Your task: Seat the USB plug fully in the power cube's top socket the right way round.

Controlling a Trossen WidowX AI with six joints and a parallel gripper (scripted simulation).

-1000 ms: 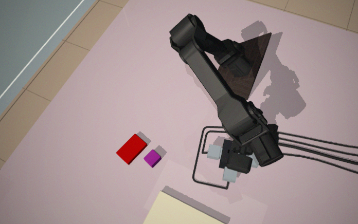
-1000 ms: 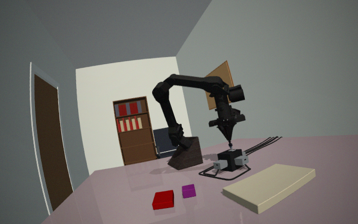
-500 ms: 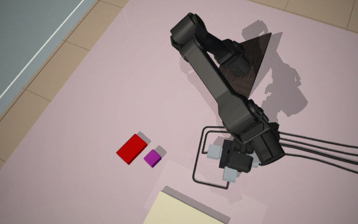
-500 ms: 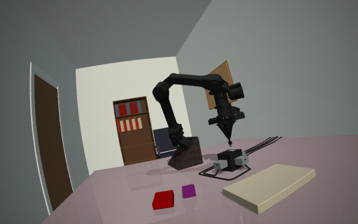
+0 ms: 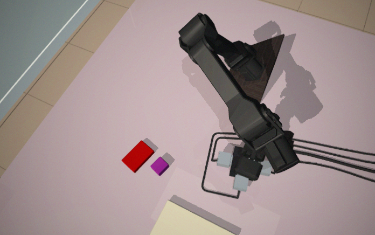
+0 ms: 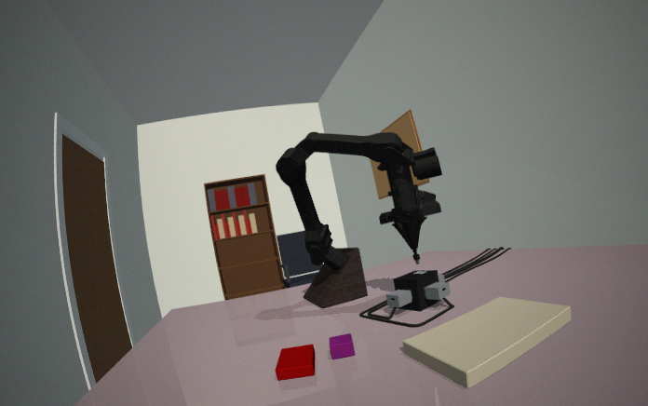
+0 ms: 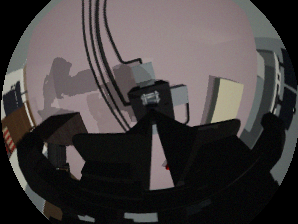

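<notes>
The usb plug lies 2 cm below my gripper tip. From my gripper tip the other things lie so: purple cube 25 cm to the right, 13 cm ahead, 12 cm below; then beige slab 29 cm ahead, 12 cm below, 6 cm to the right; then red block 34 cm to the right, 14 cm ahead, 13 cm below.
</notes>
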